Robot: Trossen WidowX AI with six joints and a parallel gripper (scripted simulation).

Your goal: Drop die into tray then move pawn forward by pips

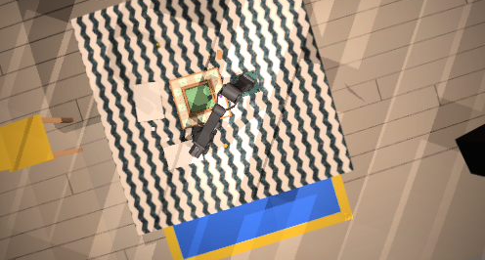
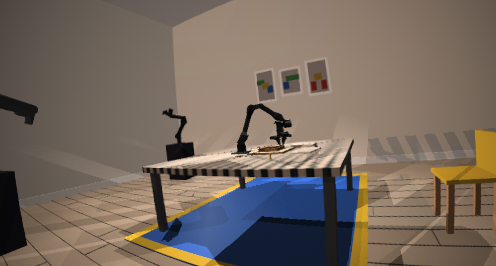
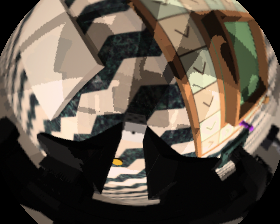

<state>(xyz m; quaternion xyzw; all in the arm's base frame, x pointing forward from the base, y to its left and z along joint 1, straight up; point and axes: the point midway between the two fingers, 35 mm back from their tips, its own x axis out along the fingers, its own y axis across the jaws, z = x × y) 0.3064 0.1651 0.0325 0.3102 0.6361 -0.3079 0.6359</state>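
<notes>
Now: gripper tip 15 cm past the purple pawn, 17 cm to the left of it and 2 cm below it. Round my gripper tip: white die (right at my gripper tip).
</notes>
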